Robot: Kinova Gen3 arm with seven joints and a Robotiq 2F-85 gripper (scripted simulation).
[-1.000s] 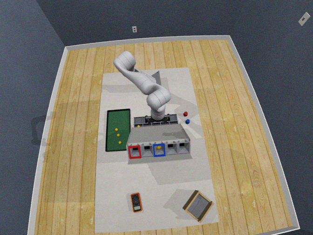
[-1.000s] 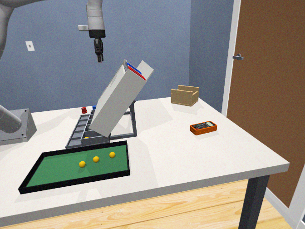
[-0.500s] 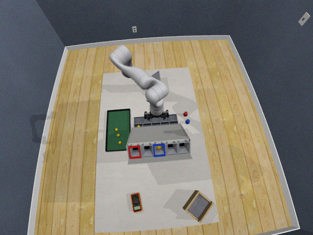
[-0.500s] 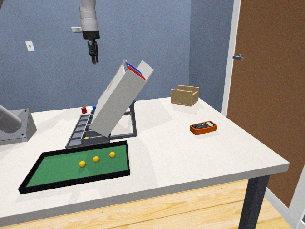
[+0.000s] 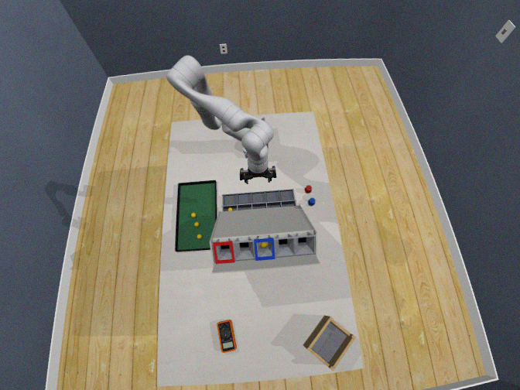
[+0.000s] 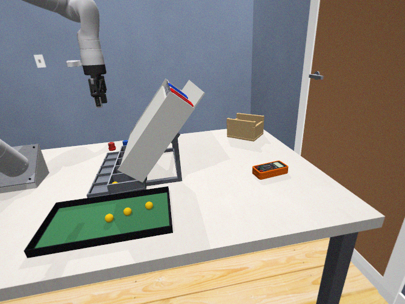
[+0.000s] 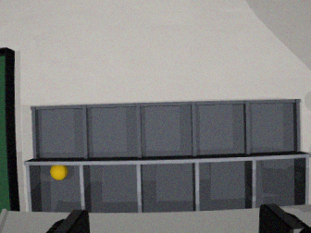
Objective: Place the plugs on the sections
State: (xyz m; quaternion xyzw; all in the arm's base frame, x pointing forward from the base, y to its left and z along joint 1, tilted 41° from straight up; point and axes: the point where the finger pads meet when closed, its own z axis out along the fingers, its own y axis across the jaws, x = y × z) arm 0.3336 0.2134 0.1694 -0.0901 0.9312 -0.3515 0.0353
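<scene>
Right now the green tray is 7 cm ahead of my hand, 32 cm to the right of it and 29 cm below it. Round my hand: orange multimeter: 64 cm ahead, 10 cm to the right, 28 cm below; then grey cover: 15 cm ahead, 2 cm to the left, 9 cm below; then wooden box: 63 cm ahead, 34 cm to the left, 25 cm below.
</scene>
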